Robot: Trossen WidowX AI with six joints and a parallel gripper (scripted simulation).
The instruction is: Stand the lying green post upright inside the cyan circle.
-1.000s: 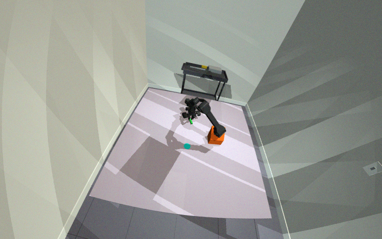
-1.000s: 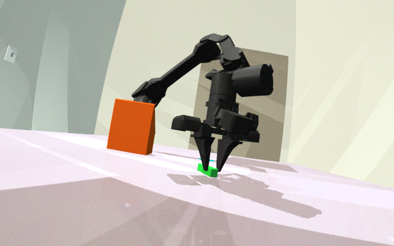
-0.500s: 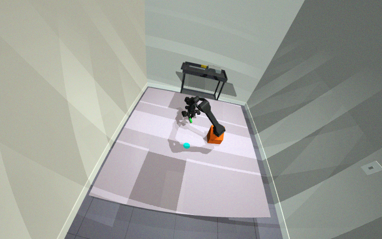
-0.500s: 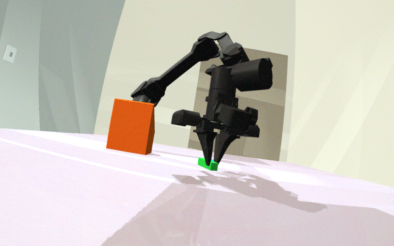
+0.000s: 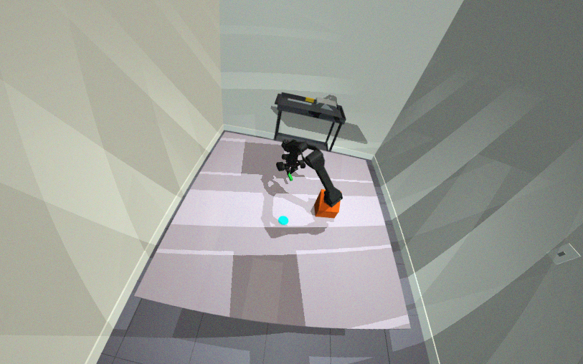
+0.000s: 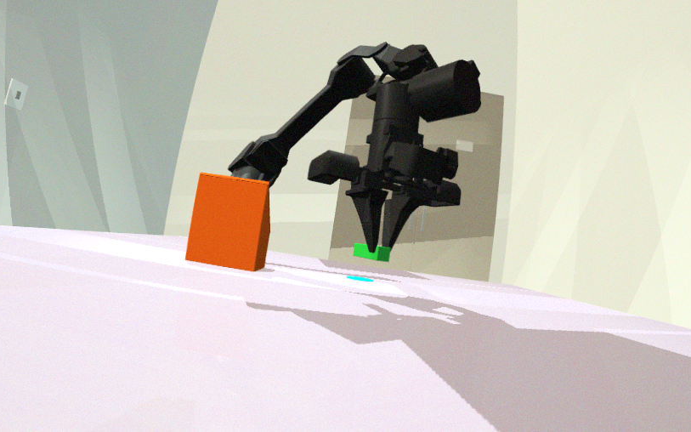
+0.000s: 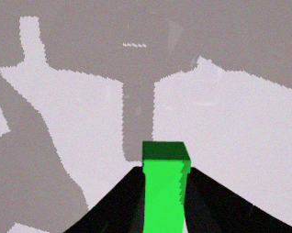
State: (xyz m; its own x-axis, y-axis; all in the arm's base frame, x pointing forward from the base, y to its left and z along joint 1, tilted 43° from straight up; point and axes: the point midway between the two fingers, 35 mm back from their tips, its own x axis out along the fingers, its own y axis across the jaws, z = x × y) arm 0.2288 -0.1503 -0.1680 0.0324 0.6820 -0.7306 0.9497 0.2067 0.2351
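Now: the cyan circle 30 mm ahead of my gripper tip, 320 mm to the left of it and 70 mm below it. Round my gripper tip: green post (10 mm behind, 20 mm to the left).
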